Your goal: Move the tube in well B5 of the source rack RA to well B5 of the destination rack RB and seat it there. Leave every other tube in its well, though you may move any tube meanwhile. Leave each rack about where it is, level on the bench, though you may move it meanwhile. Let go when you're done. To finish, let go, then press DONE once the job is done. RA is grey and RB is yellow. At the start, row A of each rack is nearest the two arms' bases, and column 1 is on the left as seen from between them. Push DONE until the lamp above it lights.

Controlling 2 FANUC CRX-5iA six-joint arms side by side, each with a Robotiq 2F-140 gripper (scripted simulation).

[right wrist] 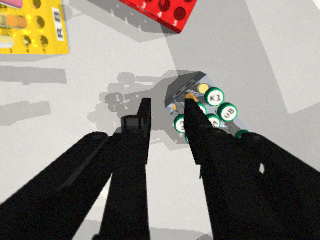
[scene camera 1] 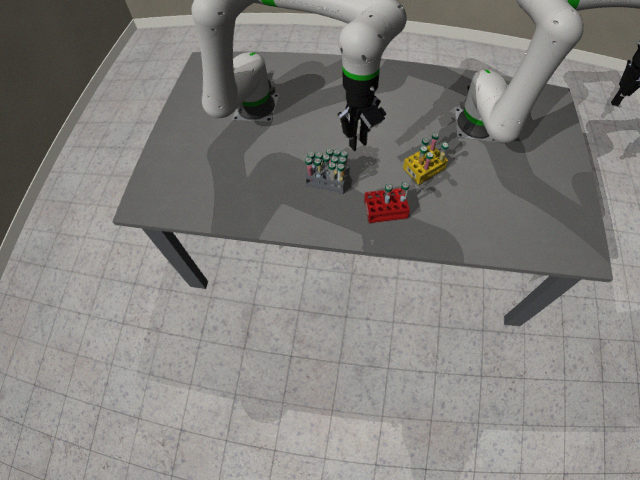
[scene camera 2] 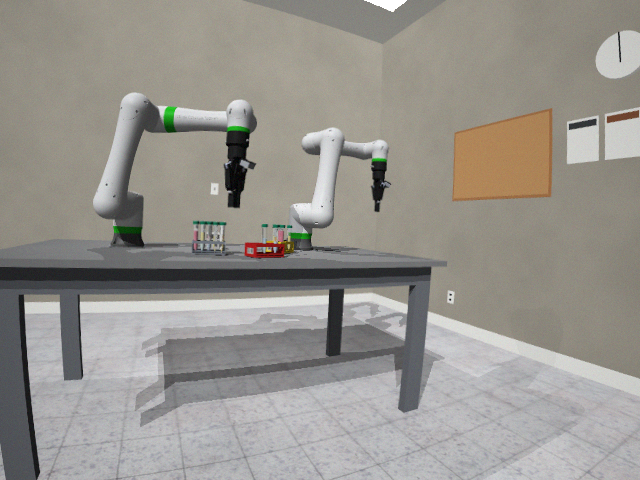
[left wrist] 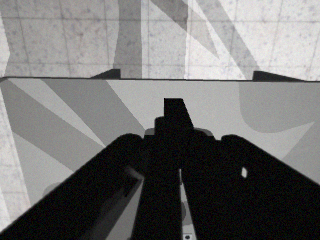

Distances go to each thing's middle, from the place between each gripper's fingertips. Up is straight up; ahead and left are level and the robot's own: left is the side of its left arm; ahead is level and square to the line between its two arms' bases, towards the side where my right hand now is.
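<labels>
My right hand [scene camera 1: 357,145] is 100 mm to the left of the grey rack RA [right wrist: 191,86] and 190 mm above it. There's also the red rack [scene camera 1: 382,214], which is 100 mm ahead of that right hand, 100 mm to the left of it and 190 mm below it, and the yellow rack RB [scene camera 1: 438,166], which is 80 mm behind my right hand, 230 mm to the left of it and 190 mm below it.
The yellow rack RB has my left hand 71 cm to the left of it, 24 cm short of it and 24 cm above it. Counting from my left hand, the grey rack RA is 32 cm ahead, 104 cm to the right and 24 cm below, while the red rack is 42 cm ahead, 84 cm to the right and 24 cm below.
</labels>
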